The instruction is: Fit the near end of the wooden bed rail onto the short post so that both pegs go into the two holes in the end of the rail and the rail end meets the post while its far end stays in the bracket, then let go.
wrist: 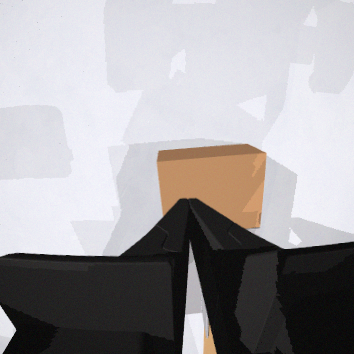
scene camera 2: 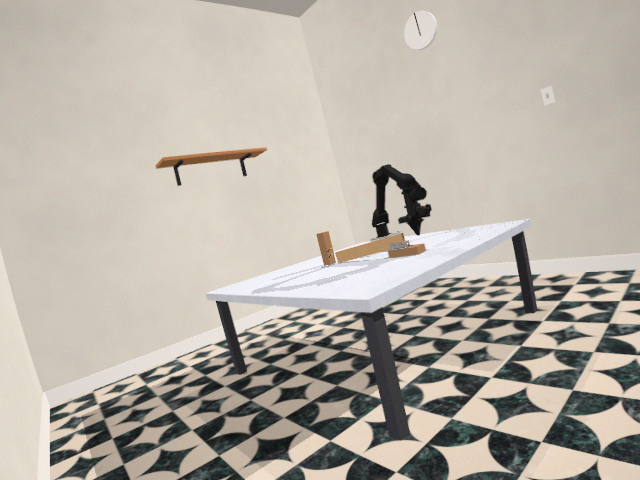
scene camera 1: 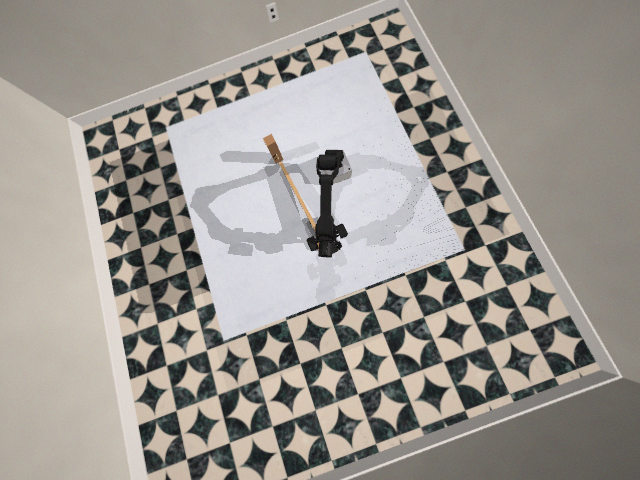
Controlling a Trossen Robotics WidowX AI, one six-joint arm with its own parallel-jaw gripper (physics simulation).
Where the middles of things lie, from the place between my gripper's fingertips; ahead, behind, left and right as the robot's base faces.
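Low wooden block (wrist: 229,178): my gripper is 30 mm short of it, 60 mm to the left of it and 60 mm above it. Wooden bed rail (scene camera 2: 381,245), counted from my hand: 60 mm ahead, 280 mm to the right, 30 mm below.
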